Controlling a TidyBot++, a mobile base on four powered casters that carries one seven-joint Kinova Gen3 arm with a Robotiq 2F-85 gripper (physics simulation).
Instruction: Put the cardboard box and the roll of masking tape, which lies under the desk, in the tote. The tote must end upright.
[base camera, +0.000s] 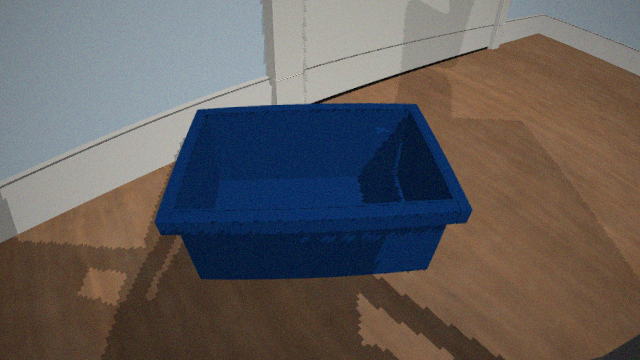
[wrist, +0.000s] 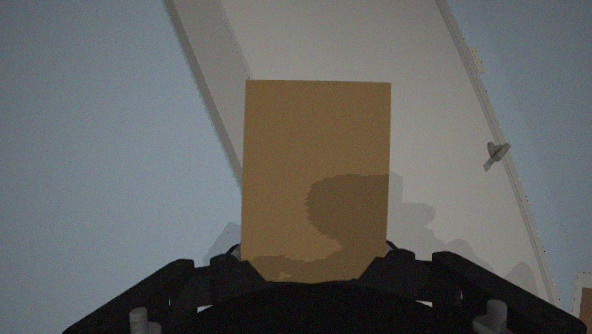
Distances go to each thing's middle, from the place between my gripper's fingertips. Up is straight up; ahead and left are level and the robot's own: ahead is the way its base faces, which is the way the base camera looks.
The tan cardboard box (wrist: 315, 180) is 4 cm above my hand, 2 cm to the right of it and 1 cm behind it. The rest, counted from my hand: blue tote (base camera: 293, 191): 101 cm below, 11 cm behind, 1 cm to the right.
